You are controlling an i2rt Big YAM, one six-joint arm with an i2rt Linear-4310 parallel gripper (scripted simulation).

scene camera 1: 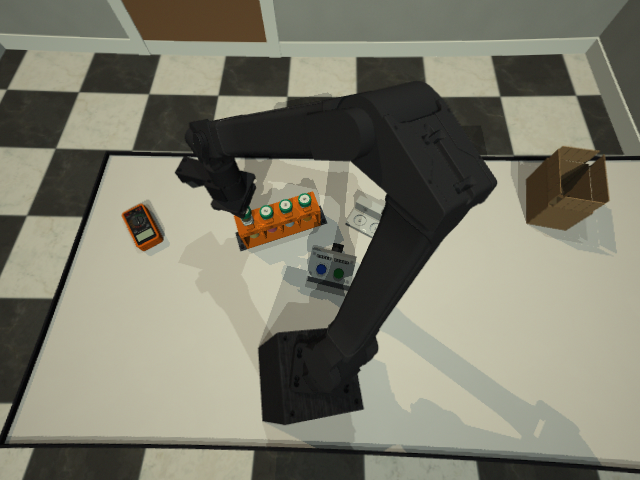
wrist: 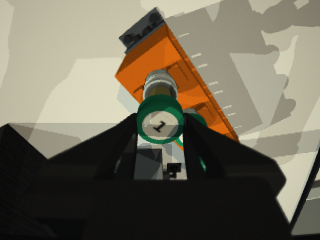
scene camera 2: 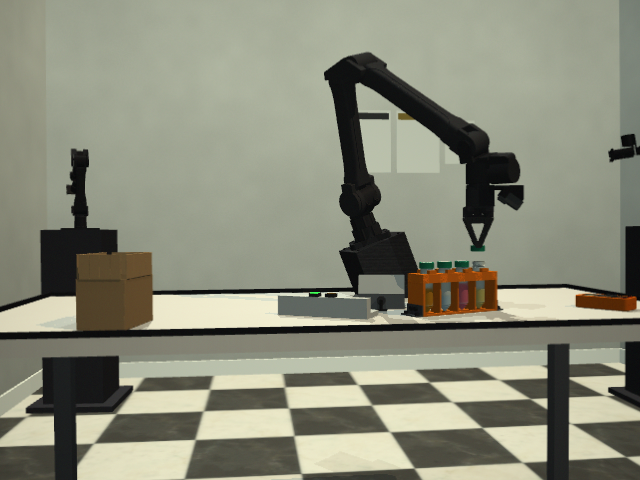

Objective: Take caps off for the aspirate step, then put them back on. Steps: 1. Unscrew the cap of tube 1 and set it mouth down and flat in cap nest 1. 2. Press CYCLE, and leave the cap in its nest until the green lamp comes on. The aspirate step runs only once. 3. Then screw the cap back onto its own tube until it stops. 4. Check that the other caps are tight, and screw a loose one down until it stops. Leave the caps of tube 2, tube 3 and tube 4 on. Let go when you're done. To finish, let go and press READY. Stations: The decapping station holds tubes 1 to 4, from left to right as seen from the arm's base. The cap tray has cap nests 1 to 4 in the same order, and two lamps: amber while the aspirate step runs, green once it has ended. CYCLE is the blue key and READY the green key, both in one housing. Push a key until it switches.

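Observation:
From scene camera 1 I can see my gripper (scene camera 1: 243,211), and there's a cardboard box (scene camera 1: 555,178) and a key housing (scene camera 1: 334,259) as well. Scene camera 2 has the box (scene camera 2: 113,292) too, along with my gripper (scene camera 2: 477,247) and the housing (scene camera 2: 380,288). Then there's the wrist view, which shows my gripper (wrist: 160,120), a cap (wrist: 160,118) and the housing (wrist: 148,165). The cardboard box is out of frame in the wrist view.

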